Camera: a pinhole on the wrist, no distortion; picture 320 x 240 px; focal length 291.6 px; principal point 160.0 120.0 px. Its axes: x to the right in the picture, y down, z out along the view. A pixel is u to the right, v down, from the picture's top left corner.
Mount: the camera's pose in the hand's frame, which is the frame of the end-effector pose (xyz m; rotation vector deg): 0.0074 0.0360 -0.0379 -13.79 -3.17 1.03
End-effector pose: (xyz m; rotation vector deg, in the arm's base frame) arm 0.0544 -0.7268 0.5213 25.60 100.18 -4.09
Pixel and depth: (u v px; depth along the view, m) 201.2 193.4 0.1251
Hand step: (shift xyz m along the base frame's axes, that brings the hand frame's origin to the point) 0.1009 0.0717 -0.0158
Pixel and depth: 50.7 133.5 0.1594
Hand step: 0.1401 0.0255 0.0481
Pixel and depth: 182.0 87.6 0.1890
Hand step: 0.1590 0.0155 -0.0338
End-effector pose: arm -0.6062 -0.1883 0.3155 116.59 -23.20 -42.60
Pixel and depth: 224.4 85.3 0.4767
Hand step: -0.2195 -0.3850 -0.1303
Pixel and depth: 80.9 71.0 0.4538
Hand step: -0.3738 -0.2270 -0.0647
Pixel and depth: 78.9 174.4 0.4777
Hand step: -0.3726 -0.2985 0.0866
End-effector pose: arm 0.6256 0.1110 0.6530 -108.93 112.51 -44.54
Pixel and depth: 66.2 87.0 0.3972
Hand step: 0.1400 0.0779 -0.3535
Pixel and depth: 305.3 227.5 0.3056
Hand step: -0.0592 -0.1846 -0.2980
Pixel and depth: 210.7 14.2 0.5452
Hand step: 0.3192 -0.1649 -0.4143
